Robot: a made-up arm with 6 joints. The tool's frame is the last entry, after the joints. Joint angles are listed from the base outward.
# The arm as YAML. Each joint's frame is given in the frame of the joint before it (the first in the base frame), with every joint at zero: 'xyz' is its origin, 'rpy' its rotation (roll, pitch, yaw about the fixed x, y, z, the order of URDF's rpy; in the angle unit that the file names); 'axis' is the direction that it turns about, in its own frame. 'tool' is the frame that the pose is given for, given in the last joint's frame.
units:
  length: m
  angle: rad
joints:
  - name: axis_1
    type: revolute
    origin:
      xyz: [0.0, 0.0, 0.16]
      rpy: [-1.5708, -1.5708, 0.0]
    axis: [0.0, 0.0, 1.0]
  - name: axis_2
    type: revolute
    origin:
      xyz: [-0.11, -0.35, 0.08]
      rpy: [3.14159, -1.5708, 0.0]
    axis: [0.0, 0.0, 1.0]
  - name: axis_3
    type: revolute
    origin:
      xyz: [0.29, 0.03, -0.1]
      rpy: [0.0, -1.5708, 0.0]
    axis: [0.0, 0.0, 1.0]
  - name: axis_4
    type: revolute
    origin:
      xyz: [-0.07, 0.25, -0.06]
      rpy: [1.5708, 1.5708, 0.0]
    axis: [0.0, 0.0, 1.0]
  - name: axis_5
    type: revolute
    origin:
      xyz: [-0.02, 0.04, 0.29]
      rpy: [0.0, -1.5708, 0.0]
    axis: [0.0, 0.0, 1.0]
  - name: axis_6
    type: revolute
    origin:
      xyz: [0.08, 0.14, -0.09]
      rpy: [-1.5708, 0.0, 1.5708]
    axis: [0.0, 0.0, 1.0]
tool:
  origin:
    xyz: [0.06, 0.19, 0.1]
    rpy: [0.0, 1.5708, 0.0]
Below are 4 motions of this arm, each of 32 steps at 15 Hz.
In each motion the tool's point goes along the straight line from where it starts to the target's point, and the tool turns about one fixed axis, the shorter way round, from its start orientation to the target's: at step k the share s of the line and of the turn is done. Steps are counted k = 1, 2, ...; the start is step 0. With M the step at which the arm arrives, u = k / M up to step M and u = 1 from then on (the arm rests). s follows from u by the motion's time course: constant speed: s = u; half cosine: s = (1 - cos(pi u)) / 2; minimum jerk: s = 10 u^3 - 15 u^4 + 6 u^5.
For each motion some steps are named. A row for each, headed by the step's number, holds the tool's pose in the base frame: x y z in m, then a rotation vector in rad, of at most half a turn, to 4 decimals.
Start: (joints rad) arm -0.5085 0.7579 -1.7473 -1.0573 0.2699 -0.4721
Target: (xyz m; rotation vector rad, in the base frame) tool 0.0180 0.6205 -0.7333 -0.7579 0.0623 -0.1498
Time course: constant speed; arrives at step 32
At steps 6, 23, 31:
6: -0.6050 0.5365 -0.4754 -1.0223 0.7913 0.7148
23: -0.1977 0.5914 -0.6440 -0.8680 0.3141 0.1431
31: -0.0060 0.6173 -0.7234 -0.7711 0.0902 -0.1176

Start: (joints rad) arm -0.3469 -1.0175 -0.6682 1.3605 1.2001 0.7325
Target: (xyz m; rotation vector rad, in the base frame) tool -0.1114 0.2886 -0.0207 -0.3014 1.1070 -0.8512
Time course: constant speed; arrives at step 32
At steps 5, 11, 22, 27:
5: -0.0080 0.2239 0.0884 0.3971 -0.0469 -1.9769
11: -0.0310 0.2383 0.0642 0.2329 0.2514 -1.7716
22: -0.0731 0.2646 0.0197 -0.0556 0.7362 -1.3248
27: -0.0922 0.2766 -0.0005 -0.1806 0.9300 -1.0954

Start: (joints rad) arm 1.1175 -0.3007 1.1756 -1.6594 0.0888 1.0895
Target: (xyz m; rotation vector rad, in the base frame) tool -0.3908 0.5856 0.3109 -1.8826 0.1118 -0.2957
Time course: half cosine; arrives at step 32
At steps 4, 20, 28, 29, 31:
4: -0.2799 0.3698 0.0495 -2.9807 0.0474 -0.0788
20: -0.3552 0.5164 0.2270 -2.2367 0.0965 -0.2422
28: -0.3864 0.5771 0.3006 -1.9263 0.1101 -0.2898
29: -0.3883 0.5808 0.3050 -1.9073 0.1109 -0.2924
31: -0.3905 0.5851 0.3102 -1.8854 0.1117 -0.2953

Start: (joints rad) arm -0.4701 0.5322 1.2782 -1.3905 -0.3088 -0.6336
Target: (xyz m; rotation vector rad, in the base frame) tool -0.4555 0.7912 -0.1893 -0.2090 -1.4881 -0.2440
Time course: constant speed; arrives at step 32
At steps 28, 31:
28: -0.4506 0.7909 -0.1943 -0.1981 -1.4983 -0.2471
31: -0.4543 0.7911 -0.1906 -0.2063 -1.4907 -0.2448

